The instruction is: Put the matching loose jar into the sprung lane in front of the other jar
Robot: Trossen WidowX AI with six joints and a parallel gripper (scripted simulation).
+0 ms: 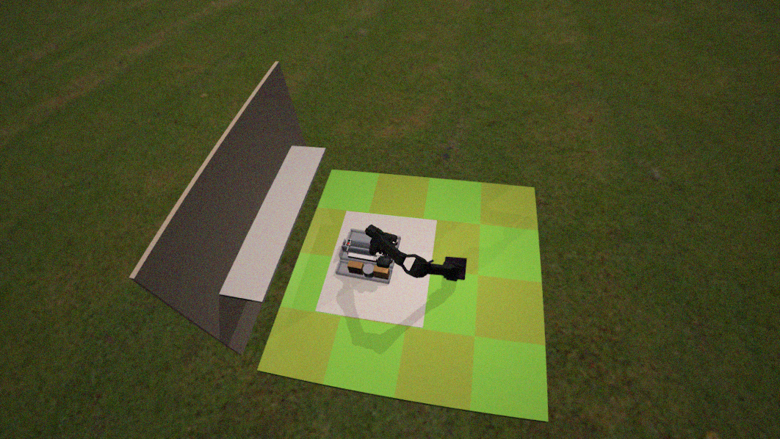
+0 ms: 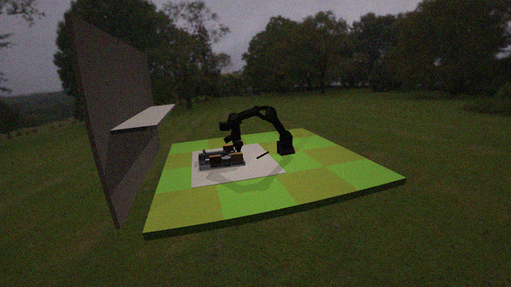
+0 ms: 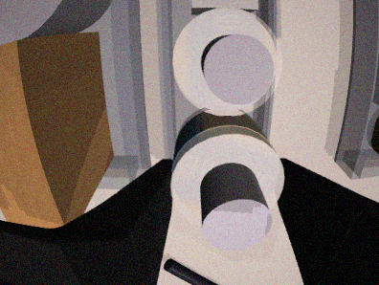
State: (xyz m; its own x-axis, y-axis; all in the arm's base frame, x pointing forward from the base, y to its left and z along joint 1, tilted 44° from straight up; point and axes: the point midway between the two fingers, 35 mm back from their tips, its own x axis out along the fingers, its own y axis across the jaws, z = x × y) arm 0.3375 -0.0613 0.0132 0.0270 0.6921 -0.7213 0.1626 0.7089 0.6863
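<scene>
The grey round tin lies 100 mm ahead of my gripper tip, 70 mm to the left of it and 20 mm below it. The rest, counted from my gripper tip: thin black rod: 170 mm behind, 10 mm to the left, 40 mm below; then grey sprung lane: 140 mm ahead, 50 mm to the right, 30 mm below; then pusher plate: 150 mm ahead, 50 mm to the right.
</scene>
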